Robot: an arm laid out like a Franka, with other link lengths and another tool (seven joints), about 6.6 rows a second.
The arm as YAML. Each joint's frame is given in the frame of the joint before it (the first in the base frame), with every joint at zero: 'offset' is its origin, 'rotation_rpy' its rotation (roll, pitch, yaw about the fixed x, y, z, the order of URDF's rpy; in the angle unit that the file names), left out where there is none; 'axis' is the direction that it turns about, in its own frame. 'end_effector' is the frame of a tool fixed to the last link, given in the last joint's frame.
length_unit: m
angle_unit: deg
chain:
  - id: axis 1
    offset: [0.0, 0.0, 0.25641]
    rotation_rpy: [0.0, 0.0, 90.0]
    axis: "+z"
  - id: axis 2
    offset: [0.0, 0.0, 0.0]
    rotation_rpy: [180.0, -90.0, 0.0]
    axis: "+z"
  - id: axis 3
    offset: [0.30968, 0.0, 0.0]
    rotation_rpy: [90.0, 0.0, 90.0]
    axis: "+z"
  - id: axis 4
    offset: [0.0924, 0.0, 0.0]
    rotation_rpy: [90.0, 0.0, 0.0]
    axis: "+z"
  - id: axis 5
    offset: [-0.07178, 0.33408, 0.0]
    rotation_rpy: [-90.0, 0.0, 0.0]
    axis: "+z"
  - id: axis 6
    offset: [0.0, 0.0, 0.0]
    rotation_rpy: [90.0, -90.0, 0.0]
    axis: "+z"
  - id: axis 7
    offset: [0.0, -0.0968, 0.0]
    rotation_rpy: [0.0, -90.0, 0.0]
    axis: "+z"
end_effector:
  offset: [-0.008, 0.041, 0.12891]
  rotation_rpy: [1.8, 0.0, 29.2]
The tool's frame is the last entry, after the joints.
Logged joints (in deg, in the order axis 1, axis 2, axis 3, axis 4, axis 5, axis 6, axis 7), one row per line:
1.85, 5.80, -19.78, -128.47, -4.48, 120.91, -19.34
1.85, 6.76, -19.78, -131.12, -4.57, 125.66, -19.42
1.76, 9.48, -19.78, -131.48, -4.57, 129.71, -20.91
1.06, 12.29, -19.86, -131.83, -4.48, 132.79, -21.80
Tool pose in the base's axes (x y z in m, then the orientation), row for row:
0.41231, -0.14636, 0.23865, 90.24, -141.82, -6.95
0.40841, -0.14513, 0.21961, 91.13, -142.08, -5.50
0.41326, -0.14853, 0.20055, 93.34, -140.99, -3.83
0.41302, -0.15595, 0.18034, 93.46, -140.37, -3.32
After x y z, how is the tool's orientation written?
As a rotation vector, in degrees.
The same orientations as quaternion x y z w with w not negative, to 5 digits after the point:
0.53356, -0.83853, -0.04109, 0.10245
0.53707, -0.83733, -0.03241, 0.09686
0.54940, -0.82987, -0.02254, 0.09471
0.55139, -0.82815, -0.01959, 0.09871

